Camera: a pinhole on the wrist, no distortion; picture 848 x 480 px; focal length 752.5 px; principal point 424.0 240.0 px. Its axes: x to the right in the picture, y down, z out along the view. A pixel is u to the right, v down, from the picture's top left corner.
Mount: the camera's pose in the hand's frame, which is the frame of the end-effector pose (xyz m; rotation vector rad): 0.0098 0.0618 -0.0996 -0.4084 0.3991 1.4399
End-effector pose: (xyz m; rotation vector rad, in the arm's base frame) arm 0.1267 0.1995 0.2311 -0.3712 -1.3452 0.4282
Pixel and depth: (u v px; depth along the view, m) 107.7 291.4 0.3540
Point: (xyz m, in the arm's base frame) -0.1618 0.2891 0.2105
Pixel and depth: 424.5 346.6 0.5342
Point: -0.2653 0.4658 0.0862
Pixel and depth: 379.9 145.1 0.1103
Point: 0.1221 0.3072 0.1981
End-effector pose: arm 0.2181 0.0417 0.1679 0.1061 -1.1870 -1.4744
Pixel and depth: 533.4 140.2 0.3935
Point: 0.2641 0.1702 0.5207
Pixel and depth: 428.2 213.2 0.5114
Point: 0.2023 0.2774 0.5727
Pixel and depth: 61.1 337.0 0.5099
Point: 0.0139 0.3899 0.4286
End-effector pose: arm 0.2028 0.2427 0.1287 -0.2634 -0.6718 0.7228
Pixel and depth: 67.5 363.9 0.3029
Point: -0.0231 0.2776 0.2425
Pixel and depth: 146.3 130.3 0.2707
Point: 0.0513 0.3510 0.2443
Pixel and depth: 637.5 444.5 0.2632
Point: -0.0205 0.4003 0.0565
